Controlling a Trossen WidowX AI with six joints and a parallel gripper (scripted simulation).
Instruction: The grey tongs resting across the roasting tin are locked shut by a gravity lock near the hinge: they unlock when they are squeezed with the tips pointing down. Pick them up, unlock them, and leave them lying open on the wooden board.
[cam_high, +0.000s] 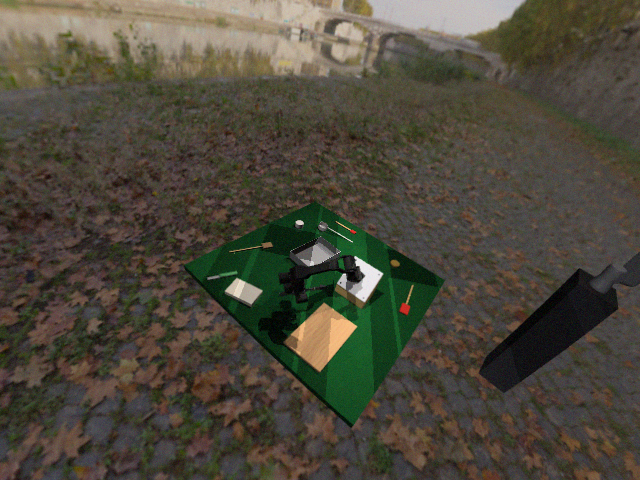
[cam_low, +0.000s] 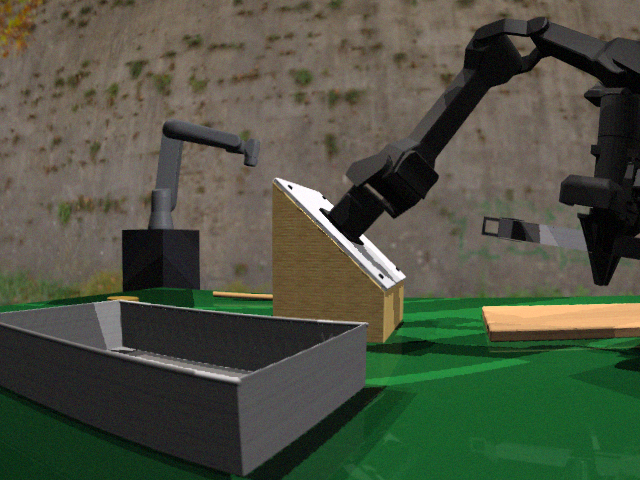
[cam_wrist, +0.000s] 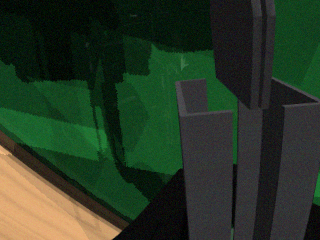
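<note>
Right now the wooden board is 24 cm behind my gripper tip, 3 cm to the left of it and 7 cm below it. Round my gripper tip: beige block: 25 cm ahead, 20 cm to the left, 7 cm below; red spatula: 43 cm behind, 59 cm to the right, 7 cm below; grey roasting tin: 23 cm ahead, 38 cm to the right, 5 cm below.
</note>
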